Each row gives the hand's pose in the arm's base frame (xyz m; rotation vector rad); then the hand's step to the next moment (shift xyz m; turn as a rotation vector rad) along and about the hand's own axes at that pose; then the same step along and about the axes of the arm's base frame.
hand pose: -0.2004 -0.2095 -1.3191 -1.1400 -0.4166 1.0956
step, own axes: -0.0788 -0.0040 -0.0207 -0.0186 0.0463 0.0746
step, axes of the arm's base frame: -0.0182 -0.0782 0.0141 -0.0867 0.0226 -0.0053
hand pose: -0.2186 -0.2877 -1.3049 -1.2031 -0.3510 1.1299
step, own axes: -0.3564 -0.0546 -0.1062 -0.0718 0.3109 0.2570
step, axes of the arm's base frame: -0.0550 -0.3510 0.1227 -0.3778 0.0612 -0.1463
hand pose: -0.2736 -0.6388 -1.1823 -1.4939 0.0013 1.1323
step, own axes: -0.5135 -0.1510 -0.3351 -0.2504 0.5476 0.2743
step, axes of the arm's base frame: 0.0264 -0.5055 0.3776 -0.6191 -0.0992 -0.2114
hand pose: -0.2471 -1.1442 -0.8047 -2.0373 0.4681 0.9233
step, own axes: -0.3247 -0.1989 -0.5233 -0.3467 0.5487 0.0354
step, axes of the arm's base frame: 0.1374 -0.3086 0.5520 -0.5779 -0.2937 -0.0477
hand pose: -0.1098 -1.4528 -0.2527 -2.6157 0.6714 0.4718
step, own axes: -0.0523 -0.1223 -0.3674 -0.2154 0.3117 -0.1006
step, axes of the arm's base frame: 0.1006 -0.0478 0.3745 -0.3170 -0.2144 0.0848
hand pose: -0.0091 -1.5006 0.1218 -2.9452 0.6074 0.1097
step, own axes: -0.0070 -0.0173 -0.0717 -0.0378 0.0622 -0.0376
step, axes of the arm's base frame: 0.0037 0.0081 0.0735 -0.0577 -0.0473 0.0337
